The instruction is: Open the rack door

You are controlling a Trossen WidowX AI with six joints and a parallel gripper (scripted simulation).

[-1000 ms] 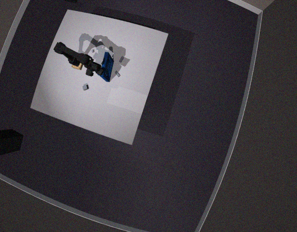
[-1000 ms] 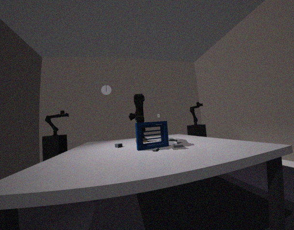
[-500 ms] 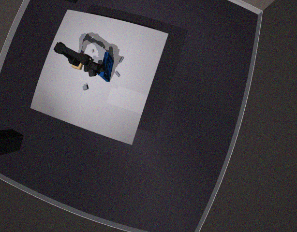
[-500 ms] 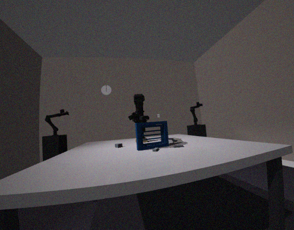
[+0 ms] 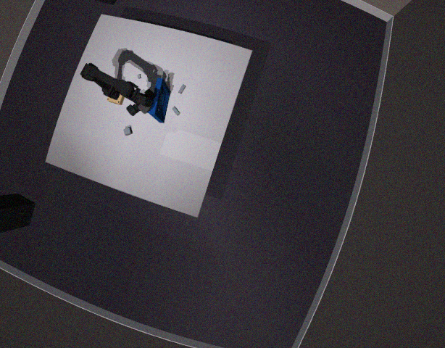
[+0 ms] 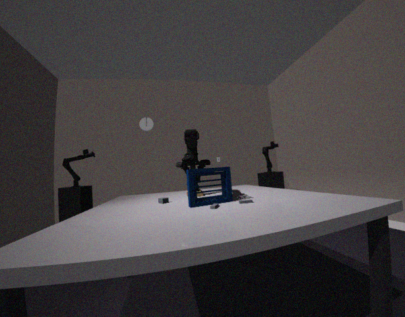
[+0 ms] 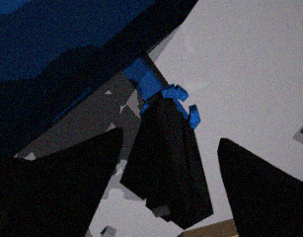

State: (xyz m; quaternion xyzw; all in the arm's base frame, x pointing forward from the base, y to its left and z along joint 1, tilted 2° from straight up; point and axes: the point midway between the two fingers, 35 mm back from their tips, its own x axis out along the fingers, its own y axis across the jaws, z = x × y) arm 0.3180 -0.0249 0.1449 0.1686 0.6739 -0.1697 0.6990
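My gripper tip is 1 cm to the right of the dark handle and 3 cm above it.
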